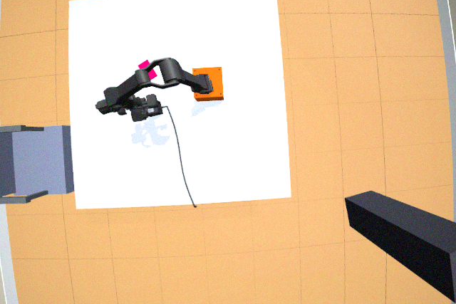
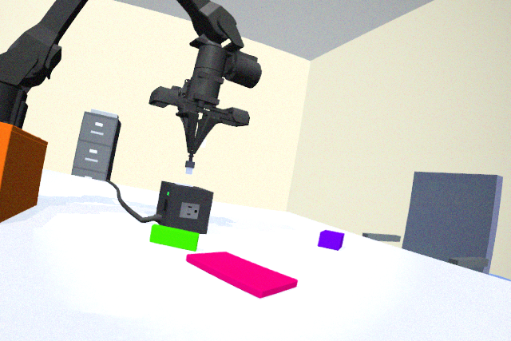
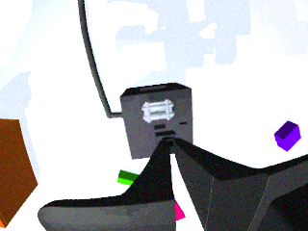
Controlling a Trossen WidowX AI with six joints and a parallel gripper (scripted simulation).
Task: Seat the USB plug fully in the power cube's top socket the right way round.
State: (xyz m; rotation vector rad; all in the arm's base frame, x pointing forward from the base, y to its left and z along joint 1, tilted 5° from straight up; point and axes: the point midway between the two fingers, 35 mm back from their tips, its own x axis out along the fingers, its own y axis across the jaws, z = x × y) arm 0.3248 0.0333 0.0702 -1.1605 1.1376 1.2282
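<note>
Right now my gripper tip is 2 cm above the USB plug. The rest, counted from my gripper tip: flat pink slab 24 cm to the right, 13 cm below; then green block 14 cm to the right, 12 cm below, 5 cm behind; then USB socket 7 cm below, 1 cm to the left.
</note>
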